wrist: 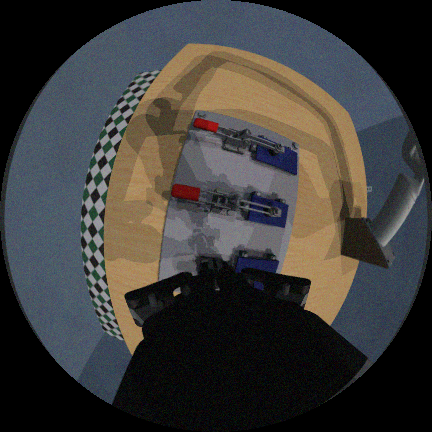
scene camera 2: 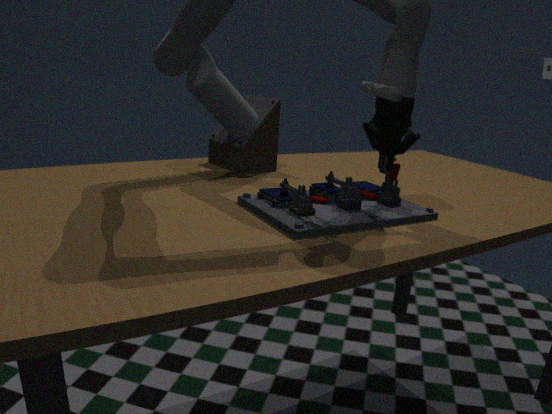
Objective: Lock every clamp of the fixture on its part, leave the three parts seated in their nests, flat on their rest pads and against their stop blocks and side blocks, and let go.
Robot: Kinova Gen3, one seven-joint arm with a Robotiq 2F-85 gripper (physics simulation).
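Places are measured from the arm's base along level axes (x back, y right, z up), in metres.
Pixels of known places: gripper, fingertip midpoint: (wrist: 213,264) (scene camera 2: 384,172); arm's base, origin of the base link: (wrist: 377,234) (scene camera 2: 244,125).
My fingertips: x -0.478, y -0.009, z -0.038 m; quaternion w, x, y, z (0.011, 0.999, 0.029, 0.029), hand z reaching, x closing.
For each thing: its top centre in the pictures, then the offset to it from my fingertips. Level surfaces: height alone.
- grey fixture plate, middle of its top: (wrist: 240,206) (scene camera 2: 339,204) dx +0.053, dy +0.070, dz -0.071 m
- far part, middle of its top: (wrist: 278,154) (scene camera 2: 280,193) dx +0.124, dy +0.169, dz -0.055 m
- middle part, middle of its top: (wrist: 269,211) (scene camera 2: 328,186) dx +0.094, dy +0.063, dz -0.045 m
- far red handle, middle of its top: (wrist: 221,123) (scene camera 2: 313,190) dx +0.010, dy +0.190, dz -0.019 m
- middle red handle, middle of its top: (wrist: 205,193) (scene camera 2: 361,181) dx -0.010, dy +0.082, dz -0.009 m
- wooden table, its level: dz -0.086 m
- middle clamp, middle of its top: (wrist: 233,200) (scene camera 2: 351,177) dx +0.024, dy +0.076, dz -0.009 m
- far clamp, middle of its top: (wrist: 244,129) (scene camera 2: 303,185) dx +0.045, dy +0.184, dz -0.019 m
The grey fixture plate (scene camera 2: 412,214) (wrist: 227,167) carries three blue parts. The far part (scene camera 2: 272,193) (wrist: 284,161) and the middle part (scene camera 2: 323,188) (wrist: 260,217) each have a clamp arm over them, with the far red handle (scene camera 2: 319,200) (wrist: 206,125) and the middle red handle (scene camera 2: 369,195) (wrist: 185,192) lying low. The near part (scene camera 2: 367,186) (wrist: 257,265) shows no clamp arm lying over it; its clamp (scene camera 2: 389,196) has its red handle (scene camera 2: 395,172) upright. My gripper (scene camera 2: 384,169) (wrist: 213,264) is shut and empty, low beside that handle, over the clamp. Contact and exact seating cannot be told; the gripper hides part of this clamp in the wrist view.
The plate lies on the wooden table (scene camera 2: 200,300) (wrist: 140,220). The robot's brown base mount (scene camera 2: 262,142) (wrist: 365,242) stands behind the plate in the scene view. The middle clamp (scene camera 2: 348,199) (wrist: 222,200) and the far clamp (scene camera 2: 301,205) (wrist: 240,140) stand up from the plate.
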